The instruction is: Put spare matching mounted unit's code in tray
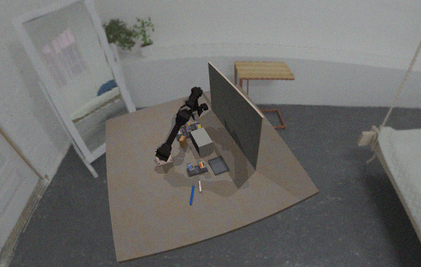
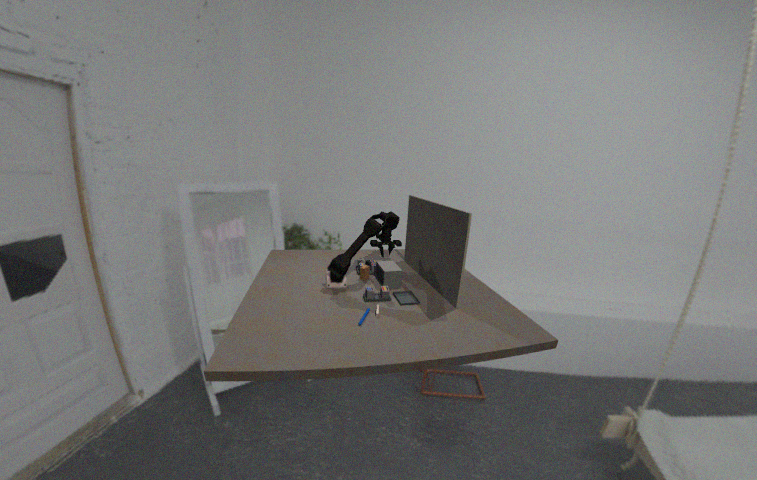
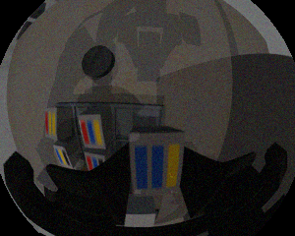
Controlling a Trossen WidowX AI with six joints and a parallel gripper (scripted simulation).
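Now: gripper tip 30 mm short of the dark flat tray, 420 mm to the left of it and 80 mm above it. The rest, counted from my gripper tip: grey mounted unit (20 mm behind, 210 mm to the right, 30 mm below); spare (30 mm above); dark round thing (80 mm behind, 90 mm to the left, 70 mm below).
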